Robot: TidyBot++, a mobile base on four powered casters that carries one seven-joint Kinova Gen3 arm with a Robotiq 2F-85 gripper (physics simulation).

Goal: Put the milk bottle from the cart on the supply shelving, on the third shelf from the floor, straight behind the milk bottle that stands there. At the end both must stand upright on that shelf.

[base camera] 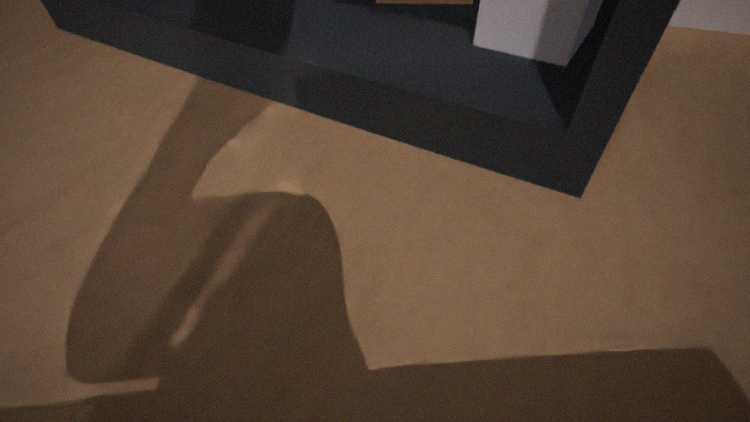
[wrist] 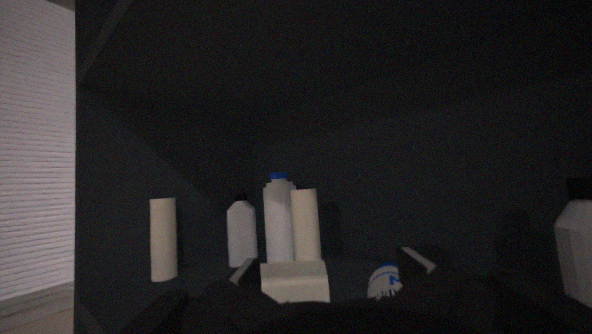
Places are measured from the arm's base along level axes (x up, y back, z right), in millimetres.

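Pixels of known places: gripper, between the fingertips: [wrist: 327, 268].
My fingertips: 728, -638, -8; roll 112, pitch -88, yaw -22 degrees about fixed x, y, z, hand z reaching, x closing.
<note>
Ahead of a thing's pixels: the offset from my fingertips to its top centre, as dx, dy, dz. "spot": to the spot under its first point.
A white bottle with a blue cap {+87, -402, -92} [wrist: 279, 220] stands upright deep inside the dark shelving [wrist: 115, 200] [base camera: 445, 136] in the wrist view. Its shoulders look stepped; I cannot tell whether a second bottle stands directly behind it. My gripper [wrist: 327, 268] is open and empty, at the shelf, with its fingers low in the wrist view. A cream bottle-like item {spot: -88, -198, -44} [wrist: 295, 282] lies on its side, seen between the fingertips, its lower part hidden by the gripper. The cart does not show in either view.
Cream cylinders {+45, -367, -363} [wrist: 163, 240] {+45, -309, -30} [wrist: 305, 225] stand left and right of the blue-capped bottle. White black-capped bottles {+42, -441, -203} [wrist: 242, 234] {spot: -11, -65, +205} [wrist: 577, 245] stand left and far right. A blue-printed white container {spot: -68, -141, +69} [wrist: 385, 282] is beside the right finger. A white block {spot: -1016, +12, +207} [base camera: 506, 26] is low in the shelving.
</note>
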